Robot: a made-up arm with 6 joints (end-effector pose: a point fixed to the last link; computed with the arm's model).
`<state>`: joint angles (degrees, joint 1 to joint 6).
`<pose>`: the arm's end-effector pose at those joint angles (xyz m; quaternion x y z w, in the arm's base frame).
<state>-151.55 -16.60 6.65 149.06 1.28 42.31</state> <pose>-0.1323 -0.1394 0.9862 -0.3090 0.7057 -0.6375 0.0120</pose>
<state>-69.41 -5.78 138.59 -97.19 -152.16 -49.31</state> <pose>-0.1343 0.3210 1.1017 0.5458 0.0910 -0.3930 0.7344</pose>
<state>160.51 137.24 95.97 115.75 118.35 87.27</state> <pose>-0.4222 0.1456 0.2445 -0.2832 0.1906 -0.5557 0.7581</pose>
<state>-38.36 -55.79 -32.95 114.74 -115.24 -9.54</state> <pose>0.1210 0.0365 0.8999 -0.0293 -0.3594 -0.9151 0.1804</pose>
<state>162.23 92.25 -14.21 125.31 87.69 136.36</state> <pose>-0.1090 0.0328 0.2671 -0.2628 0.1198 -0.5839 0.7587</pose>
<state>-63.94 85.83 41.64 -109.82 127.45 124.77</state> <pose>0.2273 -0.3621 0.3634 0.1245 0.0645 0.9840 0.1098</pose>
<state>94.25 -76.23 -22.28 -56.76 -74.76 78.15</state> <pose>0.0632 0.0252 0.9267 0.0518 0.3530 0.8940 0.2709</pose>
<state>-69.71 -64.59 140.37 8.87 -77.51 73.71</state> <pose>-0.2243 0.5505 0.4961 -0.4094 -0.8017 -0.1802 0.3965</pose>
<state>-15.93 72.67 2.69 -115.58 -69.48 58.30</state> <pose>0.2595 -0.0279 0.3244 -0.9225 -0.3556 0.1314 0.0723</pose>
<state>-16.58 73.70 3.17 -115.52 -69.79 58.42</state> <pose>0.2569 -0.0302 0.3199 -0.9235 -0.3519 0.1323 0.0758</pose>
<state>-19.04 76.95 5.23 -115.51 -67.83 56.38</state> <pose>0.2506 -0.0387 0.3071 -0.9285 -0.3218 0.1587 0.0954</pose>
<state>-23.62 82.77 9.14 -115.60 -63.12 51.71</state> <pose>0.2381 -0.0528 0.2849 -0.9328 -0.2571 0.2121 0.1371</pose>
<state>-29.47 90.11 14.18 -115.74 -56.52 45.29</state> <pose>0.2197 -0.0669 0.2571 -0.9261 -0.1657 0.2764 0.1959</pose>
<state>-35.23 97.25 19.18 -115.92 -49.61 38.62</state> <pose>0.1996 -0.0763 0.2305 -0.9049 -0.0681 0.3317 0.2579</pose>
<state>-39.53 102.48 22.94 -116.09 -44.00 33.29</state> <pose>0.1845 -0.0803 0.2113 -0.8782 0.0102 0.3676 0.3058</pose>
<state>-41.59 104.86 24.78 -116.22 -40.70 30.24</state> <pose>0.1782 -0.0818 0.2028 -0.8604 0.0532 0.3848 0.3300</pose>
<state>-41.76 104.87 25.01 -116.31 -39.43 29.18</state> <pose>0.1795 -0.0828 0.2031 -0.8554 0.0651 0.3900 0.3345</pose>
